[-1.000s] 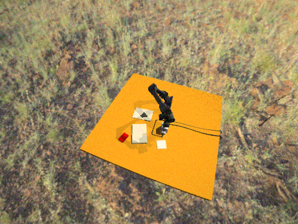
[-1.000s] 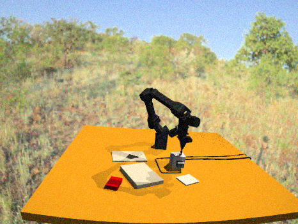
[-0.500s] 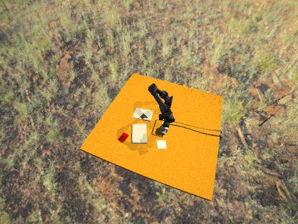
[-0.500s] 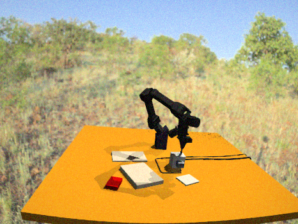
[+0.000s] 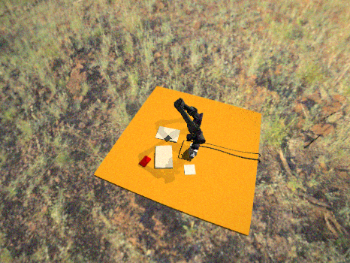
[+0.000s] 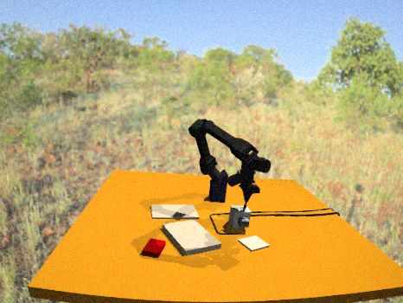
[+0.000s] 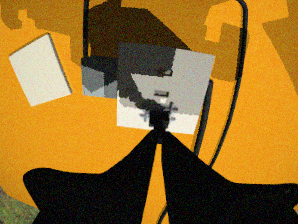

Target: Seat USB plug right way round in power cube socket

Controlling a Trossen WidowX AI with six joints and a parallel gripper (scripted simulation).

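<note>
The black USB plug lies 20 mm below my gripper tip. Round my gripper tip: red block: 310 mm ahead, 340 mm to the right, 100 mm below; then white tile: 180 mm ahead, 30 mm to the left, 100 mm below; then thick white slab: 190 mm ahead, 220 mm to the right, 100 mm below.
</note>
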